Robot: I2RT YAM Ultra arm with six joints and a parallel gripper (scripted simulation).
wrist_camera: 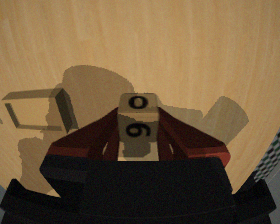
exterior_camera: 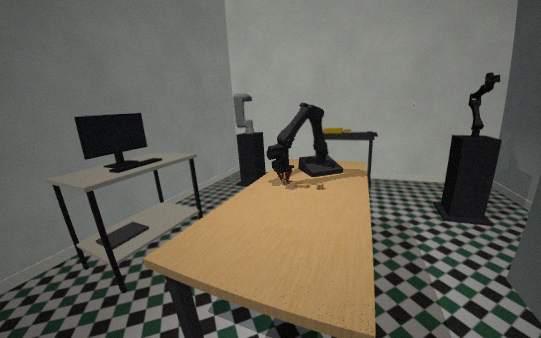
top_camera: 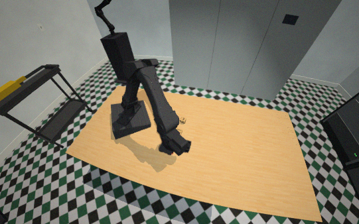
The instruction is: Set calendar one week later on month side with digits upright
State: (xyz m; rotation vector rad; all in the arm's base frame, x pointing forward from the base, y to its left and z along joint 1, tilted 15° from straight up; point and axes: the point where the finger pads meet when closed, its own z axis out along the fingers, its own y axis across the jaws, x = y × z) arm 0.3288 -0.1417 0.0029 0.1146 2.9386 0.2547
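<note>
My hand is right at the wooden cube. Round my hand: wooden tray (110 mm to the left, 10 mm below).
</note>
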